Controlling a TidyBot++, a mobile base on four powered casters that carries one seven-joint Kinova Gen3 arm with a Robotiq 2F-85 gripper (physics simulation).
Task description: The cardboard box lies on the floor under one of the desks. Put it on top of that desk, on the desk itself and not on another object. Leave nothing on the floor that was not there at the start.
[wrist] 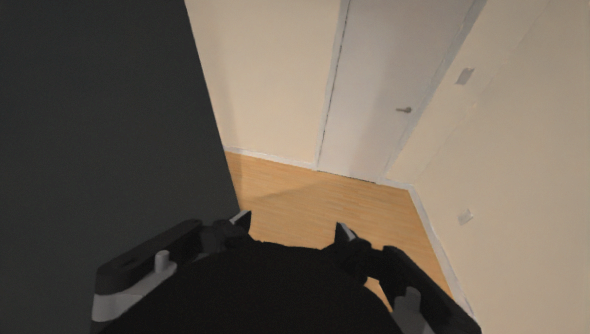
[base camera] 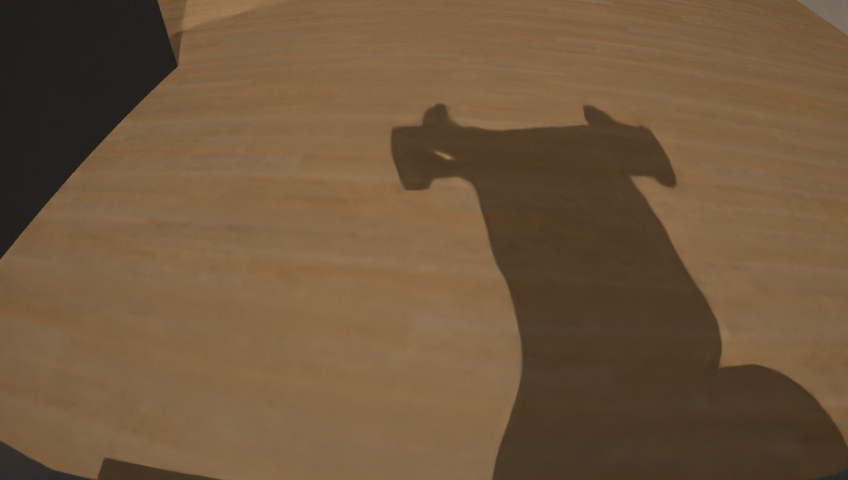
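My gripper [wrist: 292, 226] is visible, as is a white door [wrist: 384, 69].
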